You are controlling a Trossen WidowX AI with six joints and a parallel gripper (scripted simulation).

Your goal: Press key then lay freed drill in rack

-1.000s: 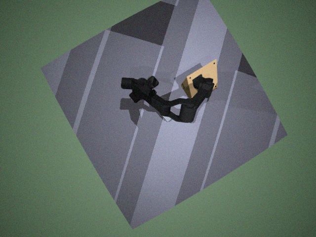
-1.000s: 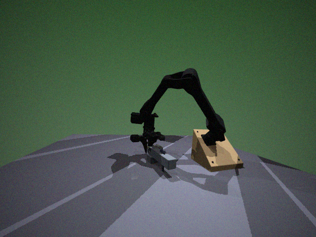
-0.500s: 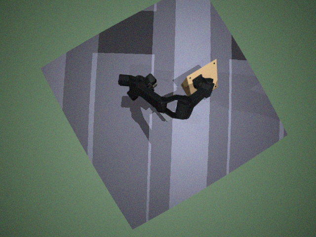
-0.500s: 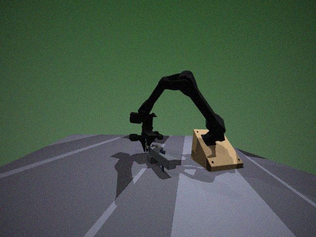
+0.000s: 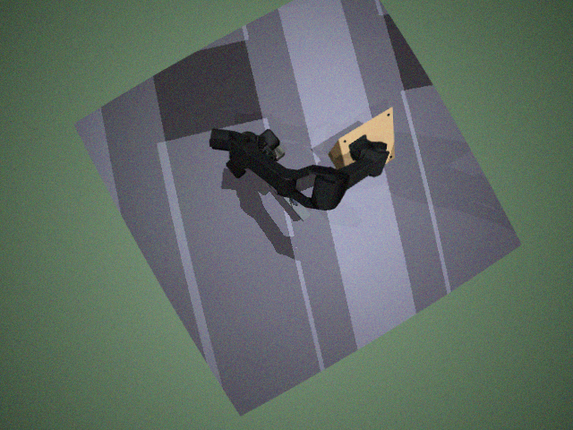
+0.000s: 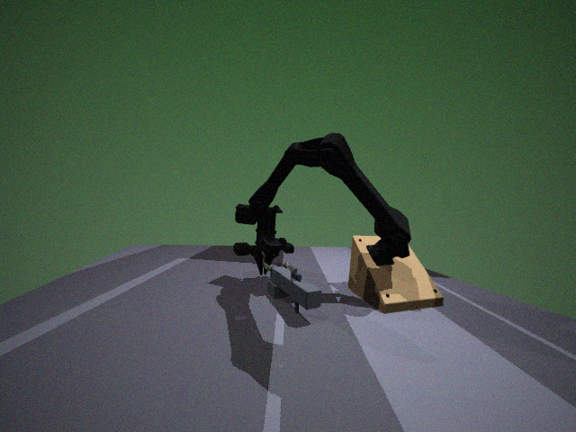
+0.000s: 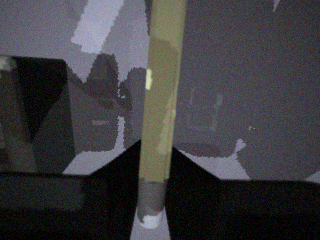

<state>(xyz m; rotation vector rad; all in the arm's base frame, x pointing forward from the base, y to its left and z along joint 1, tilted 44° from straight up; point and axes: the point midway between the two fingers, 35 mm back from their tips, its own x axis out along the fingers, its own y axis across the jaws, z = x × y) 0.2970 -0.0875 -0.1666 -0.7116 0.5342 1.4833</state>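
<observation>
Right now the drill is 4 cm to the left of my gripper tip and 4 cm above it. From my gripper tip the other things lie so: dark key 2 cm behind, 21 cm to the left, 4 cm above; grey-olive block 8 cm behind, 1 cm to the left, 1 cm above; dark block 2 cm behind, 18 cm to the left, 3 cm above.
</observation>
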